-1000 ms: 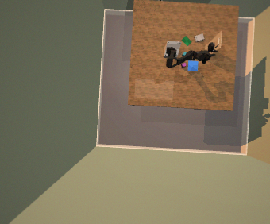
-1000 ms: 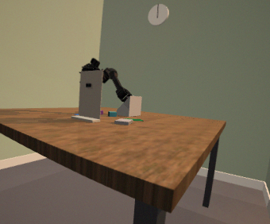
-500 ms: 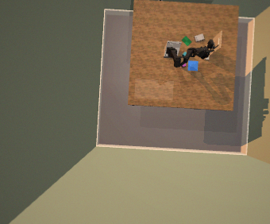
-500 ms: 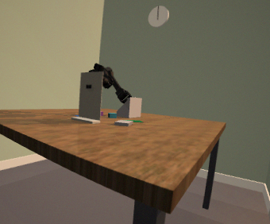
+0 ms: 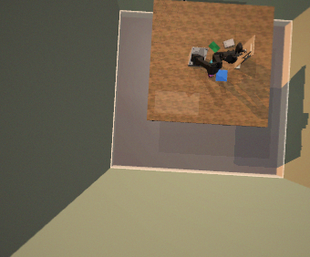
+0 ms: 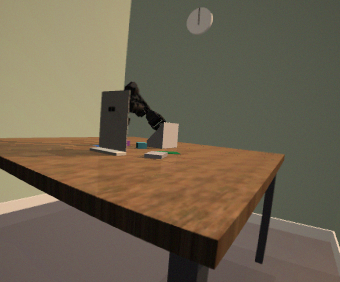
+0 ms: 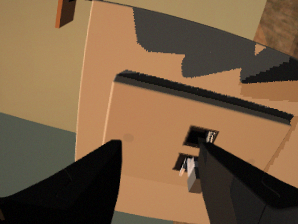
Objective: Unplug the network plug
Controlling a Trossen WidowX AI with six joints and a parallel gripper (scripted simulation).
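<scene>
My gripper tip is now 4 cm to the right of the grey network plug, 4 cm short of it and 3 cm above it. From my gripper tip the other things lie so: blue marked square: 21 cm below, 12 cm to the right, 9 cm behind; then upright panel: 9 cm below, 6 cm ahead, 3 cm to the left; then teal object: 20 cm below, 20 cm behind.
</scene>
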